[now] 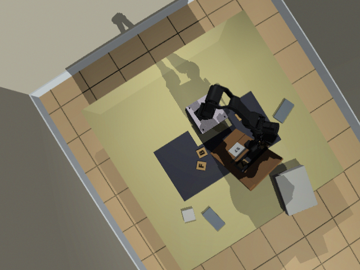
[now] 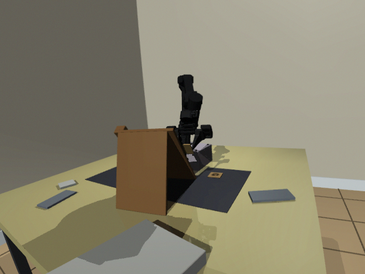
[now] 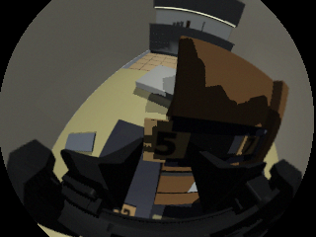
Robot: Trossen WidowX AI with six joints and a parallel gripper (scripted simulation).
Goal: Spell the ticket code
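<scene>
Right now my gripper tip is 50 mm past the white ticket, 120 mm to the left of it and 80 mm above it. From my gripper tip the other things lie so: dark mat 150 mm behind, 170 mm to the right, 180 mm below; small white block 120 mm ahead, 620 mm to the right, 170 mm below; large grey box 420 mm ahead, 40 mm to the left, 160 mm below.
</scene>
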